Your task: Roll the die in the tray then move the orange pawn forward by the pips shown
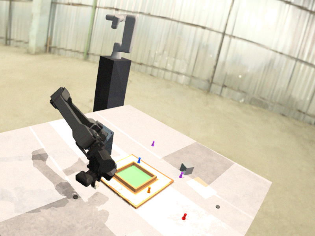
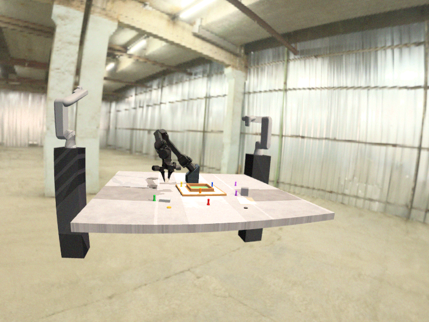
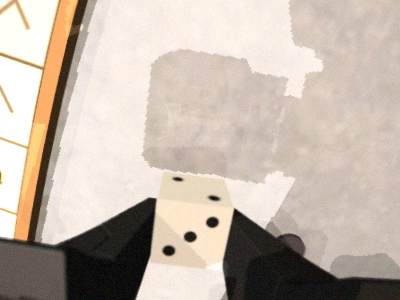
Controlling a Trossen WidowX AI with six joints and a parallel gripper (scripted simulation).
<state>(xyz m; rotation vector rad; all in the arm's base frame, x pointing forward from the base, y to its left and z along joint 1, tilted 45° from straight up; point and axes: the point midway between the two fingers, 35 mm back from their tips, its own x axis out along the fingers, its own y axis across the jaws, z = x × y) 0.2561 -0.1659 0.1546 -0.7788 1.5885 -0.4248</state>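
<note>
The orange pawn is 21 cm to the left of my gripper tip, 13 cm ahead of it and 3 cm below it. The rest, counted from my gripper tip: yellow pawn (11 cm to the left, 5 cm behind, 3 cm below); then white die (right at my gripper tip); then green pawn (26 cm ahead, 8 cm to the right, 5 cm below).
</note>
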